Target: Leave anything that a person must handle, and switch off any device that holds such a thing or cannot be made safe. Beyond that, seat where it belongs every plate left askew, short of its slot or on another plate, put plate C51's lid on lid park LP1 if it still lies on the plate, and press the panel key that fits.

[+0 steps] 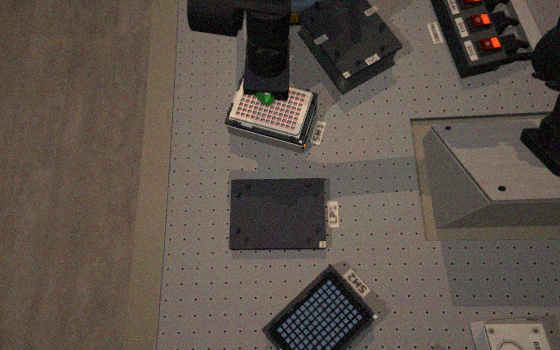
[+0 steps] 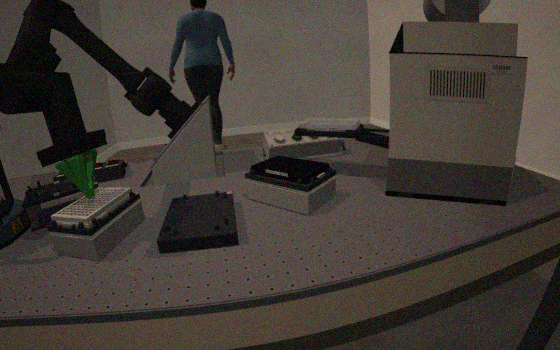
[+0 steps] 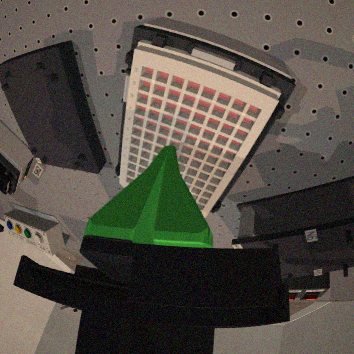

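Pixels of known places: gripper, between the fingertips: (image 1: 266, 103) (image 2: 91, 197) (image 3: 169, 152); arm's base, origin of its link: (image 2: 185, 121).
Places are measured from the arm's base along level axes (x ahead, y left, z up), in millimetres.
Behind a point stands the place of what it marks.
Note:
My gripper (image 1: 266, 101) @(z -51, x 434, y -104 mm) (image 2: 90, 196) @(z -51, x 434, y -104 mm) (image 3: 169, 152) @(z -51, x 434, y -104 mm) is shut and empty, its green fingertips together at or just above the top of a white plate with reddish wells (image 1: 282, 117) @(z -61, x 406, y -84 mm) (image 2: 107, 201) @(z -62, x 430, y -79 mm) (image 3: 200, 120) @(z -63, x 453, y -121 mm). That plate lies on the shaker SH1 (image 1: 265, 139) @(z -103, x 438, y -59 mm) (image 2: 80, 245) @(z -102, x 501, y -109 mm) and looks slightly askew on its dark holder; contact is unclear. Lid park LP1 (image 1: 277, 214) @(z -105, x 411, y 77 mm) (image 2: 200, 220) @(z -105, x 442, y 78 mm) (image 3: 55, 110) @(z -105, x 424, y 43 mm) is a dark block with small pegs and carries no lid. A dark plate with blue wells (image 1: 320, 317) @(z -67, x 339, y 236 mm) lies on SH2. The key panel (image 2: 305, 145) @(z -87, x 89, y 334 mm) (image 3: 32, 227) @(z -79, x 96, y 286 mm) has coloured keys. Which plate is C51 is unreadable.
A dark stepped block (image 1: 350, 37) @(z -69, x 289, y -246 mm) (image 3: 300, 215) @(z -124, x 301, y -251 mm) stands beside SH1. A switch strip (image 1: 467, 55) @(z -89, x 81, y -220 mm) has lit red rockers. A slanted grey mount (image 1: 465, 170) @(z 11, x 143, y 28 mm) (image 2: 190, 145) @(z -45, x 143, y 30 mm) stands across from LP1. A tall box (image 2: 455, 125) @(z 19, x 451, y 532 mm) stands at the right. A person (image 2: 202, 45) is behind the table.

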